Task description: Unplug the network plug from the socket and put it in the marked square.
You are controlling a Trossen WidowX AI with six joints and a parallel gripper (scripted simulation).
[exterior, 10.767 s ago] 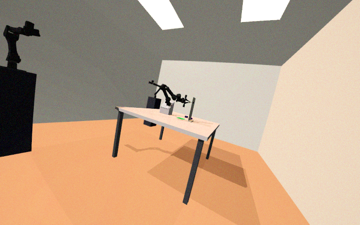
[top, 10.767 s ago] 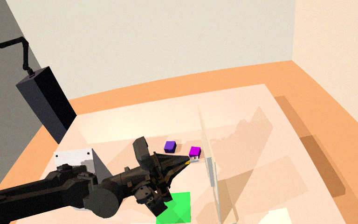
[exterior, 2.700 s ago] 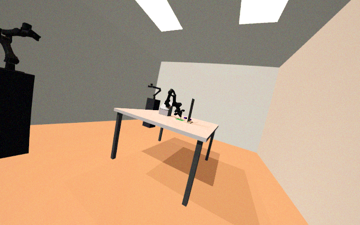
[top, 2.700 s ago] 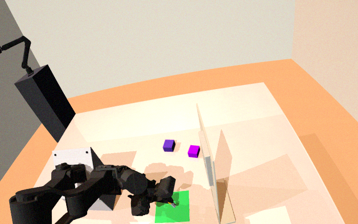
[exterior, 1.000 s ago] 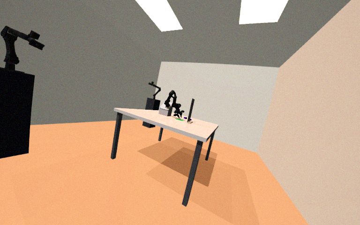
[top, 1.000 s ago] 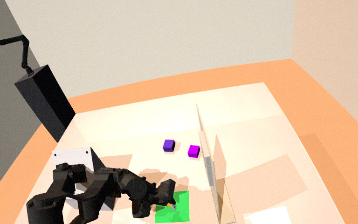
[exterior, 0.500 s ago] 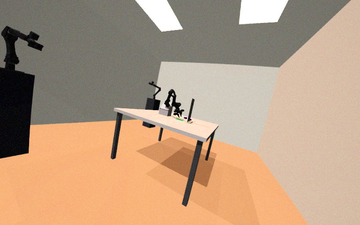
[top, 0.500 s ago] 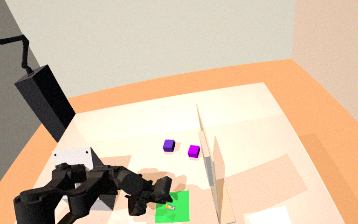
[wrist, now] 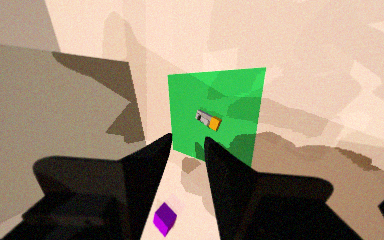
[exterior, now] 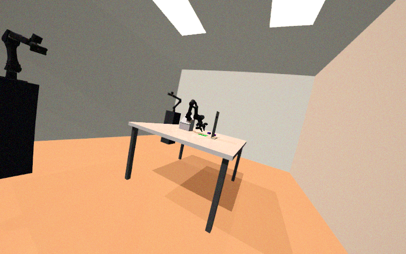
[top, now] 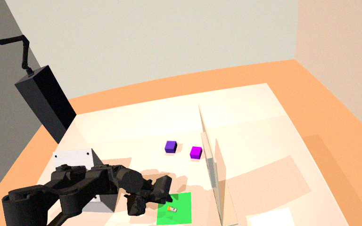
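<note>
The network plug is 1 cm to the right of my gripper tip and 4 cm below it. The rest, counted from my gripper tip: upright panel 16 cm ahead, 2 cm to the right, 12 cm above; then green marked square 1 cm ahead, 5 cm below.
</note>
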